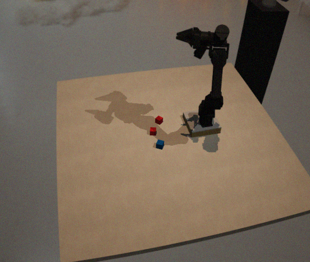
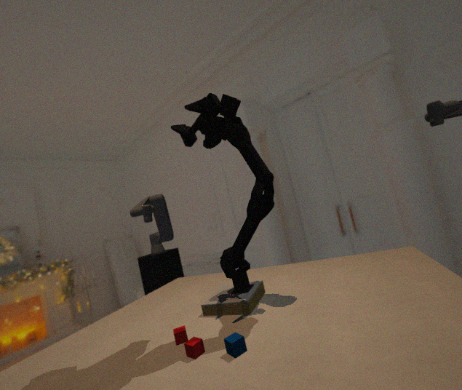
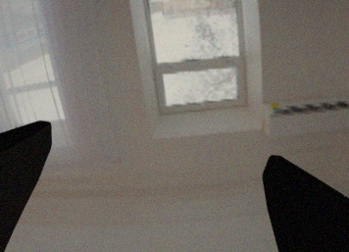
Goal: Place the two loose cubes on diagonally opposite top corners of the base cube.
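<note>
Now: gripper tip 60 mm short of the blue cube, 60 mm to the right of it and 610 mm above it.
</note>
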